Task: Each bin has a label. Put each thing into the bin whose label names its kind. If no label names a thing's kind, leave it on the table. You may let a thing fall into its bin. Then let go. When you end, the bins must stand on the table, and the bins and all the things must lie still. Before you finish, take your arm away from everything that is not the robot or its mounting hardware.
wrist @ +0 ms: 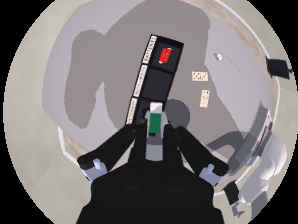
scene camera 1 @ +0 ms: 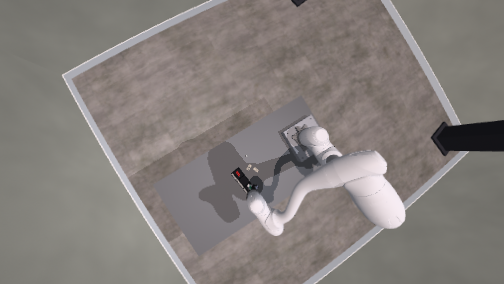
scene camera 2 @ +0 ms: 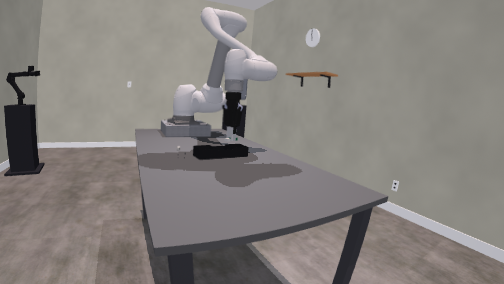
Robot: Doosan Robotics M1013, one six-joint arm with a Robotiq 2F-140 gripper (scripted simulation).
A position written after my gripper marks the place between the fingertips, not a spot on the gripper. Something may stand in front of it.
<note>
I see my gripper (wrist: 155,117) and a black bin block (scene camera 2: 202,152).
The black bin block also shows in the wrist view (wrist: 153,84).
</note>
